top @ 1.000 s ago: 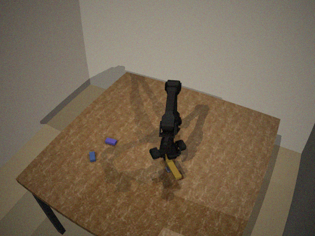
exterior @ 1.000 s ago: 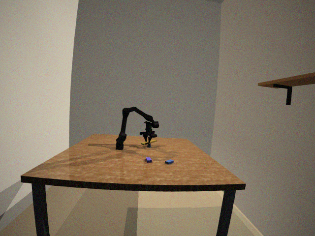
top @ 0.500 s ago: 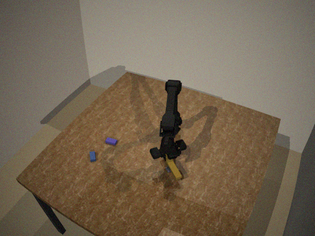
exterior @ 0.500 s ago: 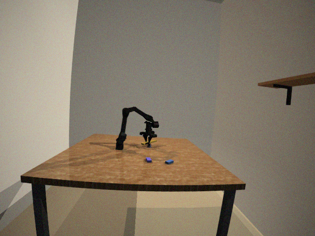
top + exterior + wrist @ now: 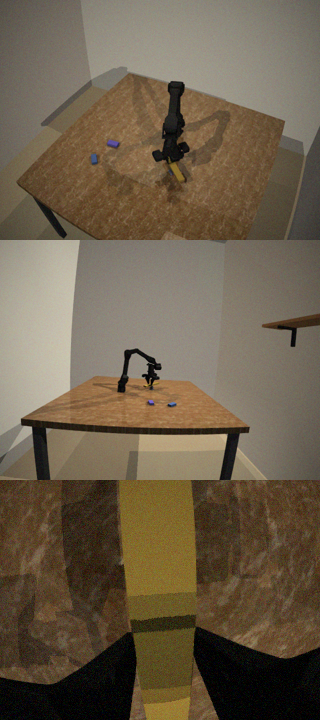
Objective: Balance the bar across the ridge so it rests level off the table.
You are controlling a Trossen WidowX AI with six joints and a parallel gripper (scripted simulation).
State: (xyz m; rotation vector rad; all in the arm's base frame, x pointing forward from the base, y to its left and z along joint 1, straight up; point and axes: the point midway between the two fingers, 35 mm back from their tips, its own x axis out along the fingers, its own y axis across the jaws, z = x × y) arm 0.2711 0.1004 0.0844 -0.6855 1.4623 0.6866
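Now: gripper tip 2 cm short of the yellow bar and 2 cm to the right of it. From my gripper tip the other things lie so: blue block 16 cm ahead, 41 cm to the right, 4 cm below; purple block 39 cm to the right, 4 cm below.
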